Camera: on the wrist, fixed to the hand. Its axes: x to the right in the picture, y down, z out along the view.
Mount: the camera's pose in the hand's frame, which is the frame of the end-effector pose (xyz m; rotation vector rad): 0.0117 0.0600 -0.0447 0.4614 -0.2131 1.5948
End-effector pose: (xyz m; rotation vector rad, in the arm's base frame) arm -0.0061 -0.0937 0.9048 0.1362 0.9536 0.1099
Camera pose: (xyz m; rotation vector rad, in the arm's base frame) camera -0.0380 -0.0297 0.8797 1.2927 0.4381 1.3094
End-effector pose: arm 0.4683 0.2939 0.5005 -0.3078 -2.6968 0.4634
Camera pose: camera 0.4848 0.3647 0.5218 2.1188 1.6702 -1.3777
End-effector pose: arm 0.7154 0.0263 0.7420 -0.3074 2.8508 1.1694
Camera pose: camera 0.6935 0.0348 0.8140 -1.8010 -2.1951 -0.2586
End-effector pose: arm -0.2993 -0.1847 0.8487 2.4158 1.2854 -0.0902
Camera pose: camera -0.2498 -0.1885 0.9059 2.9168 -1.0186 -0.1723
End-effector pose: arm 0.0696 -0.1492 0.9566 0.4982 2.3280 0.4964
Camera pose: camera 0.0431 -0.1018 1.0094 2.4604 1.3604 0.4965
